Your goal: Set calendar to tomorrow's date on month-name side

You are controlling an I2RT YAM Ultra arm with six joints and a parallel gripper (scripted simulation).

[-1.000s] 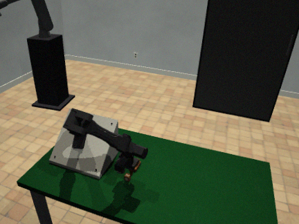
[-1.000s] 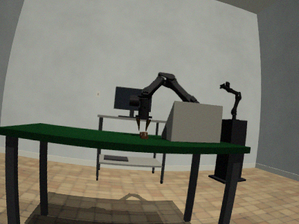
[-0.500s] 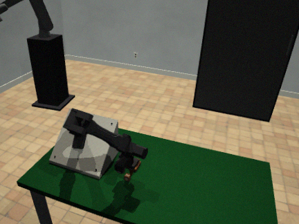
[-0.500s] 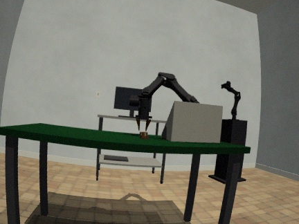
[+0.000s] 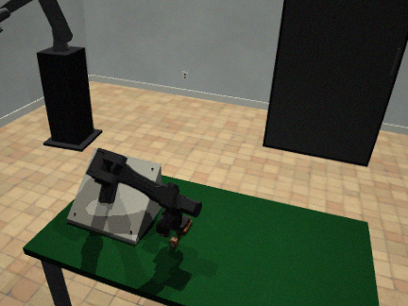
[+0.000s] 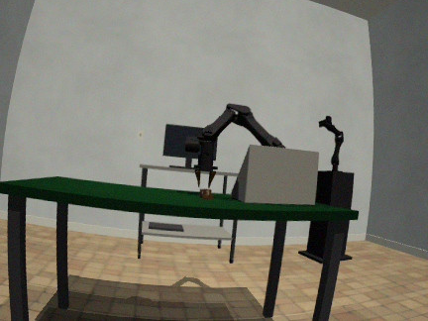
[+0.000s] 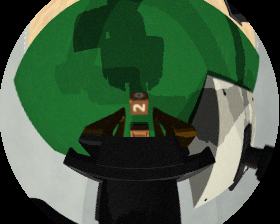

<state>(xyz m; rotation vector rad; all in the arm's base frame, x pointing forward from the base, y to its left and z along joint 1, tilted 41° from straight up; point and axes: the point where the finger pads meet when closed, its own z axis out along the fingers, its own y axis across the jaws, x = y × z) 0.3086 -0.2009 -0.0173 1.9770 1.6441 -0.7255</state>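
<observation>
Right now my hand is 110 mm to the right of the wooden calendar tray, 40 mm above it and 10 mm short of it.
</observation>
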